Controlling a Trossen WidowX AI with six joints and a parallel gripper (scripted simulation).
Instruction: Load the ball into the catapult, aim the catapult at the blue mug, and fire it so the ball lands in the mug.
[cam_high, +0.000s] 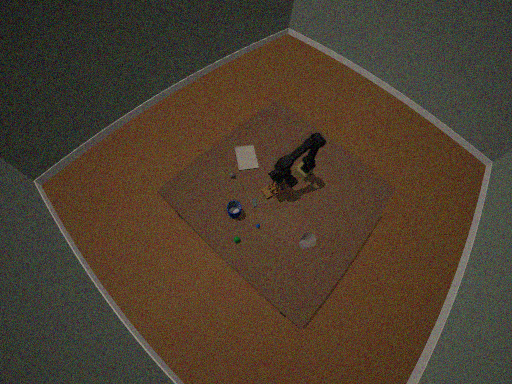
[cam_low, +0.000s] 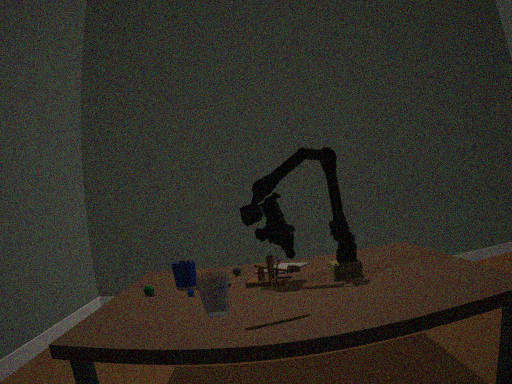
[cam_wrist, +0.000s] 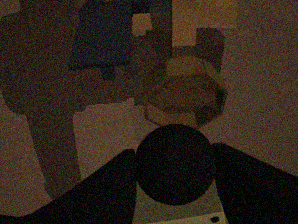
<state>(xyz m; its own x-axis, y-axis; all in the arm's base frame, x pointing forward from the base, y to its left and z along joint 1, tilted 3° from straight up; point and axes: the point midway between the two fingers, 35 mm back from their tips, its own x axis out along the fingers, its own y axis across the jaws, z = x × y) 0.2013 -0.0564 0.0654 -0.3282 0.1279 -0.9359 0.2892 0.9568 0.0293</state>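
Right now the wooden catapult is 60 mm ahead of my gripper tip, 50 mm below it and 10 mm to the right of it. From my gripper tip the other things lie so: small blue ball 360 mm ahead, 90 mm below, 50 mm to the left; then dark ball 10 mm above; then white sheet 350 mm to the right, 100 mm below.
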